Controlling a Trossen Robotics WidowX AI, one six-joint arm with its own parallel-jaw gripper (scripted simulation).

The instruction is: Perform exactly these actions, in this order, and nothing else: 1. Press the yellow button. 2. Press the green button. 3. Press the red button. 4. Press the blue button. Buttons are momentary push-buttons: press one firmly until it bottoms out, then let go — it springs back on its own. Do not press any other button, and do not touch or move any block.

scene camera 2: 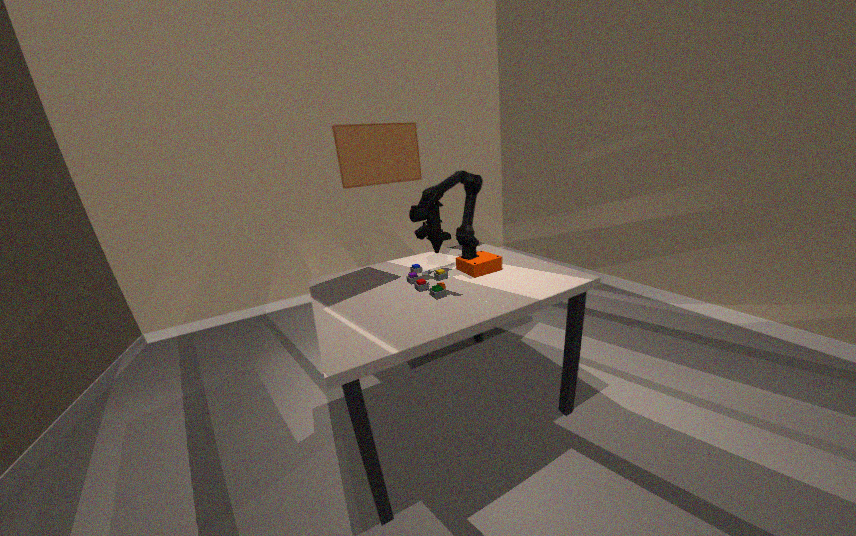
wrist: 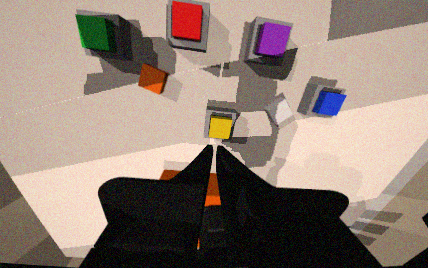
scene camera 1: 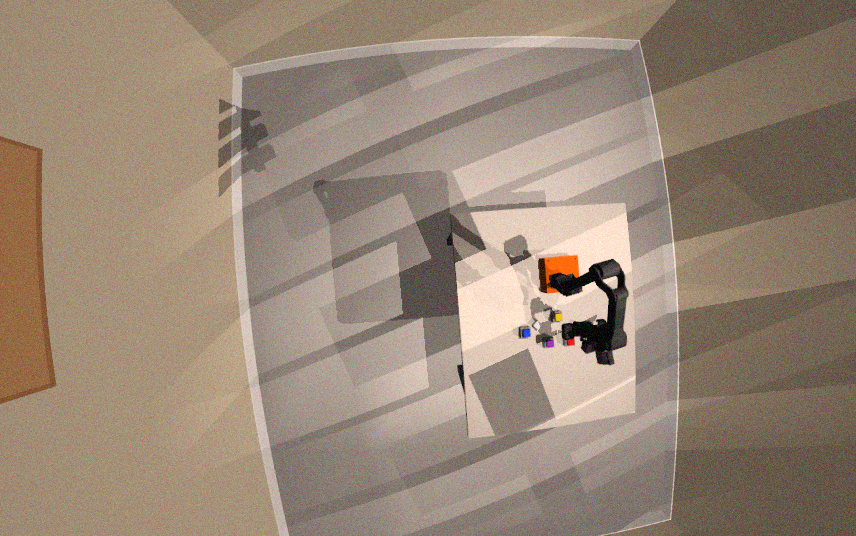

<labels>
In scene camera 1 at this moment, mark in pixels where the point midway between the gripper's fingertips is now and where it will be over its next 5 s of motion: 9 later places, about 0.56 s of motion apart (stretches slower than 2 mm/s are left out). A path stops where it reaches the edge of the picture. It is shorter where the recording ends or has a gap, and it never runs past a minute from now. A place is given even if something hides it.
My gripper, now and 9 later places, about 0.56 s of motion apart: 572, 324; 601, 338; 595, 336; 592, 334; 591, 334; 599, 337; 584, 347; 574, 343; 572, 343; 570, 342
</labels>
